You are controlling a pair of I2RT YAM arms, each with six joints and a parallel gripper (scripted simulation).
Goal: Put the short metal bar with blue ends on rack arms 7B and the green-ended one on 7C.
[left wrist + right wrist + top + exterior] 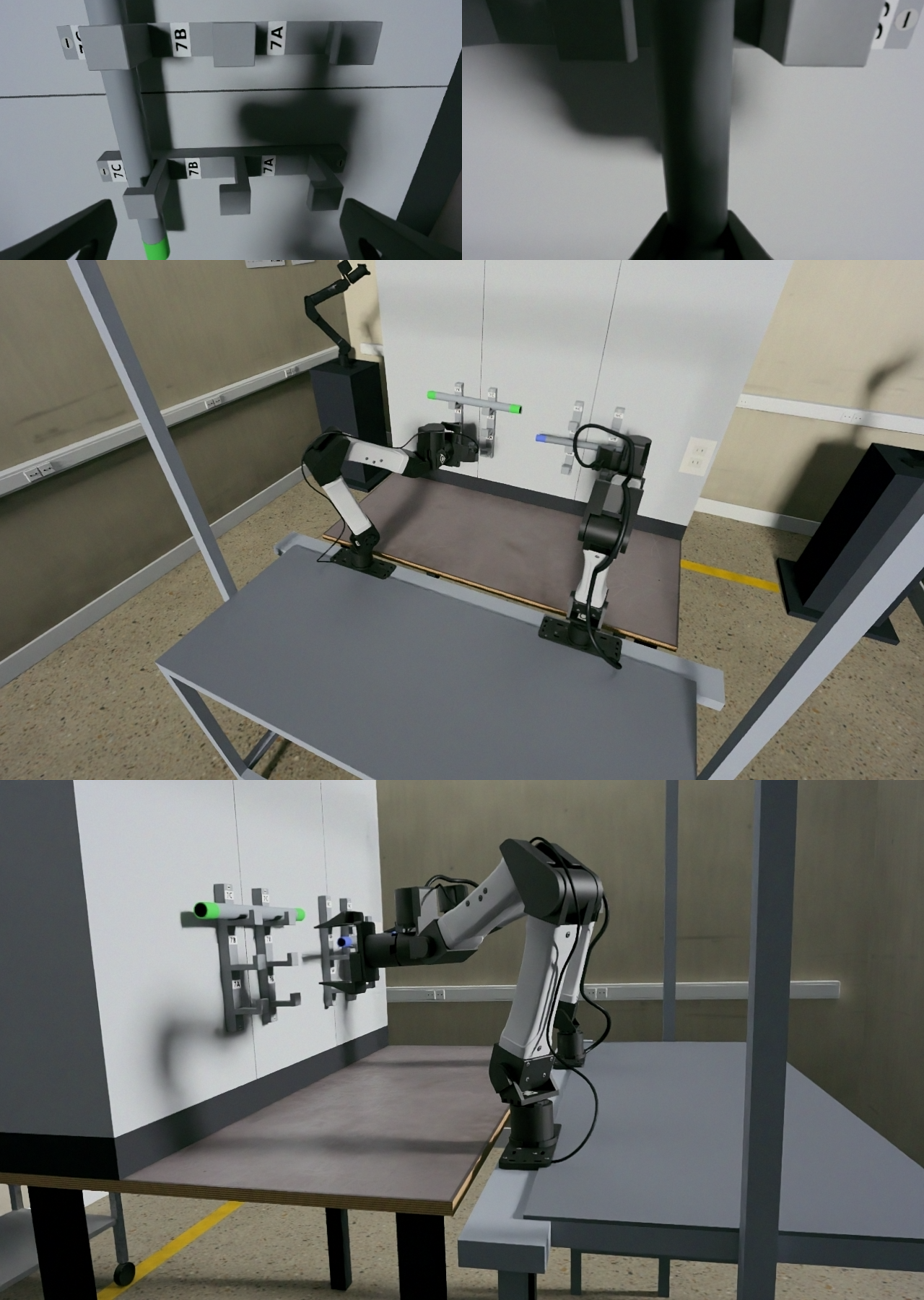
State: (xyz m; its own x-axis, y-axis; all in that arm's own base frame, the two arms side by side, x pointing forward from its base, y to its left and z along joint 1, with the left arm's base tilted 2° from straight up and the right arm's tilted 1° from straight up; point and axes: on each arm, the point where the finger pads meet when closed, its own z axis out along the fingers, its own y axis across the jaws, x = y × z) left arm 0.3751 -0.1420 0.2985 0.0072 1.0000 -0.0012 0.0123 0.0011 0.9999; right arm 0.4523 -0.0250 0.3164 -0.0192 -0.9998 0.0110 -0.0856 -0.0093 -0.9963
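Now: right hand 130 mm to the right of the blue-ended bar. Also, from my right hand: white wall panel: 340 mm to the left, 200 mm ahead, 130 mm above; wall socket plate: 170 mm to the right, 90 mm ahead, 20 mm below; green-ended bar: 530 mm to the left, 50 mm ahead, 50 mm above.
Right now the green-ended bar is 120 mm ahead of my left hand, 80 mm above it and 10 mm to the left of it. From my left hand the other things lie so: blue-ended bar (400 mm to the right, 70 mm ahead, 30 mm above); then white wall panel (270 mm ahead, 190 mm to the right, 160 mm above); then wall socket plate (700 mm to the right, 160 mm ahead, 10 mm above).
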